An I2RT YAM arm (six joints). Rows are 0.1 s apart.
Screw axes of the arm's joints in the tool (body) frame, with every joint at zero. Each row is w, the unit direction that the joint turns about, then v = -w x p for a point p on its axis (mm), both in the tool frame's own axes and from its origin. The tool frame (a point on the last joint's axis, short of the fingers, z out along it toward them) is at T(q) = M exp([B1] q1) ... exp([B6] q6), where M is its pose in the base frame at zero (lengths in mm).
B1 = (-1, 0, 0, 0, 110.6, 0)
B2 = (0, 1, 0, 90.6, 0, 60)
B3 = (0, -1, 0, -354.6, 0, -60)
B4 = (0, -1, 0, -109.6, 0, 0)
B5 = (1, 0, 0, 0, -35.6, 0)
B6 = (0, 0, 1, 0, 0, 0)
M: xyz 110.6 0 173.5 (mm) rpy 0 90 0 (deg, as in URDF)
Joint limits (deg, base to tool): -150..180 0..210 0..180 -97..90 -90..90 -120..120
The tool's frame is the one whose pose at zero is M.
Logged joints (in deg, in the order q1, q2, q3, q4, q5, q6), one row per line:
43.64, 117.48, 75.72, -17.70, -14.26, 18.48
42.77, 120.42, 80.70, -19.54, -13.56, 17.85
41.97, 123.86, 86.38, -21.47, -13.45, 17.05
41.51, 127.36, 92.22, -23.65, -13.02, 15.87
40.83, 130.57, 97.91, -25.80, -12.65, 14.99
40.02, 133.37, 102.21, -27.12, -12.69, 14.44
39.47, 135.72, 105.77, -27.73, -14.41, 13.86
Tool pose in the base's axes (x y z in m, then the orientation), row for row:
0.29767, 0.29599, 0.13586, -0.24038, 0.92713, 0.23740, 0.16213
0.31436, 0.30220, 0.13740, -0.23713, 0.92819, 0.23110, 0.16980
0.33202, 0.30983, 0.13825, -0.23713, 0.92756, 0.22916, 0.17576
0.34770, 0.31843, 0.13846, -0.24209, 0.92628, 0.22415, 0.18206
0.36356, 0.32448, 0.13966, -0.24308, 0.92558, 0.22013, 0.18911
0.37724, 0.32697, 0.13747, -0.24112, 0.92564, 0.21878, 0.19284
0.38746, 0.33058, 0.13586, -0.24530, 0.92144, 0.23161, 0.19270
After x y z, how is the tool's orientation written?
As a quaternion, x y z w.
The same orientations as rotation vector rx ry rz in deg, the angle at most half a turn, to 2 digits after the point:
-39.30, 151.59, 38.82
-38.61, 151.12, 37.63
-38.48, 150.52, 37.19
-39.15, 149.80, 36.25
-39.16, 149.12, 35.46
-38.77, 148.83, 35.18
-39.44, 148.16, 37.24

